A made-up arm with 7 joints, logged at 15 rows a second.
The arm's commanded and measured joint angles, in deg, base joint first. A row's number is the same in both.
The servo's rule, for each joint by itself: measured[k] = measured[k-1] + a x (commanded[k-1-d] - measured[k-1]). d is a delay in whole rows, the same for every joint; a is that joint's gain. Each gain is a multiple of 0.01, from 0.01 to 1. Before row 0 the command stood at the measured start. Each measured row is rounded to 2 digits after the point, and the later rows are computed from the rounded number. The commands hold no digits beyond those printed.
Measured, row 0:
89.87 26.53 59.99 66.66 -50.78 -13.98 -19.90
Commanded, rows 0 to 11:
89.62 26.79 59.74 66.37 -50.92 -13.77 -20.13
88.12 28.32 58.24 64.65 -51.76 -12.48 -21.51
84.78 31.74 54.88 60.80 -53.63 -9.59 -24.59
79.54 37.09 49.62 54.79 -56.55 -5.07 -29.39
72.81 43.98 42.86 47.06 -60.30 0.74 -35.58
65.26 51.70 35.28 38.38 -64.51 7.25 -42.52
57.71 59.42 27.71 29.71 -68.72 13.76 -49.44
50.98 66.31 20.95 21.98 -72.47 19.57 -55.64
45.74 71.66 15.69 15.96 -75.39 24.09 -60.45
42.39 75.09 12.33 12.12 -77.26 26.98 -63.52
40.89 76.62 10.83 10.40 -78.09 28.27 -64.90
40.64 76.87 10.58 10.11 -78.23 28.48 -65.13
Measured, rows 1 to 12:
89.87 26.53 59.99 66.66 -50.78 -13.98 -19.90
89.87 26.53 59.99 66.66 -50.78 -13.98 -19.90
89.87 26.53 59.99 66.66 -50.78 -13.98 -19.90
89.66 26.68 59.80 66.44 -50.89 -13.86 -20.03
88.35 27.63 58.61 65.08 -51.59 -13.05 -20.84
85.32 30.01 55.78 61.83 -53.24 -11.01 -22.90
80.41 34.12 51.10 56.48 -55.92 -7.51 -26.47
73.95 39.84 44.84 49.32 -59.47 -2.64 -31.48
66.56 46.72 37.57 41.01 -63.55 3.20 -37.55
59.04 54.09 30.08 32.42 -67.74 9.43 -44.09
52.19 61.18 23.14 24.49 -71.57 15.41 -50.44
46.71 67.26 17.48 18.01 -74.66 20.53 -55.95
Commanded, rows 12 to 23:
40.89 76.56 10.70 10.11 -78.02 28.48 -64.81
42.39 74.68 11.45 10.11 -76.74 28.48 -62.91
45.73 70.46 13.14 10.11 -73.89 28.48 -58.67
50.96 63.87 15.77 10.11 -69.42 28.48 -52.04
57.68 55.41 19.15 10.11 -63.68 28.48 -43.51
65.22 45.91 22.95 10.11 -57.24 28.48 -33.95
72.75 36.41 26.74 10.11 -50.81 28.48 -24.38
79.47 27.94 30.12 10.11 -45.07 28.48 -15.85
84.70 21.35 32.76 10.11 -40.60 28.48 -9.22
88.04 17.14 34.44 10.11 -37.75 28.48 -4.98
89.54 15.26 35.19 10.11 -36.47 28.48 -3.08
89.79 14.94 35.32 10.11 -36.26 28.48 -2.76
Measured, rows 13 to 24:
43.04 71.80 13.57 13.53 -76.77 24.34 -60.11
41.21 74.60 11.49 11.15 -77.84 26.66 -62.74
40.73 75.92 10.80 10.36 -78.16 27.73 -64.05
40.87 76.29 10.72 10.17 -78.05 28.17 -64.47
42.16 75.36 11.27 10.12 -76.99 28.35 -63.61
45.19 72.52 12.69 10.11 -74.48 28.43 -60.89
50.09 67.50 15.03 10.11 -70.38 28.46 -56.02
56.54 60.49 18.16 10.11 -64.95 28.47 -49.14
63.92 52.03 21.80 10.11 -58.70 28.48 -40.79
71.43 42.97 25.55 10.11 -52.31 28.48 -31.76
78.26 34.25 29.02 10.11 -46.45 28.48 -23.01
83.73 26.77 31.86 10.11 -41.71 28.48 -15.43

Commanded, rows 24 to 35:
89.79 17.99 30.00 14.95 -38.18 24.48 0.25
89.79 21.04 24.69 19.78 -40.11 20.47 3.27
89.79 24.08 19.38 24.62 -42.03 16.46 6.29
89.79 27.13 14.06 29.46 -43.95 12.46 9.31
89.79 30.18 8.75 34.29 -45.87 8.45 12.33
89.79 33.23 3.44 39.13 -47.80 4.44 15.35
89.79 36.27 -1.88 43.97 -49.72 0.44 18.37
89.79 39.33 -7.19 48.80 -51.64 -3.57 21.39
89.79 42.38 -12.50 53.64 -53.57 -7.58 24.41
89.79 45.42 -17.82 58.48 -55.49 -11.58 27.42
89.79 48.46 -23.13 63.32 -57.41 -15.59 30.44
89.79 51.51 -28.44 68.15 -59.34 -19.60 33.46
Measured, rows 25 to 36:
87.39 21.18 33.82 10.11 -38.50 28.48 -9.68
89.22 17.75 34.86 10.11 -36.86 28.48 -6.05
89.70 16.12 35.21 10.11 -36.37 28.48 -4.24
89.78 17.20 31.25 13.79 -37.84 26.12 -1.77
89.79 19.43 26.26 18.34 -39.68 22.79 1.00
89.79 22.13 21.03 23.11 -41.58 19.06 3.91
89.79 25.03 15.73 27.94 -43.50 15.17 6.88
89.79 28.02 10.43 32.77 -45.42 11.21 9.88
89.79 31.04 5.12 37.60 -47.35 7.22 12.89
89.79 34.07 -0.20 42.44 -49.27 3.22 15.90
89.79 37.12 -5.51 47.27 -51.19 -0.79 18.92
89.79 40.17 -10.82 52.11 -53.12 -4.80 21.94

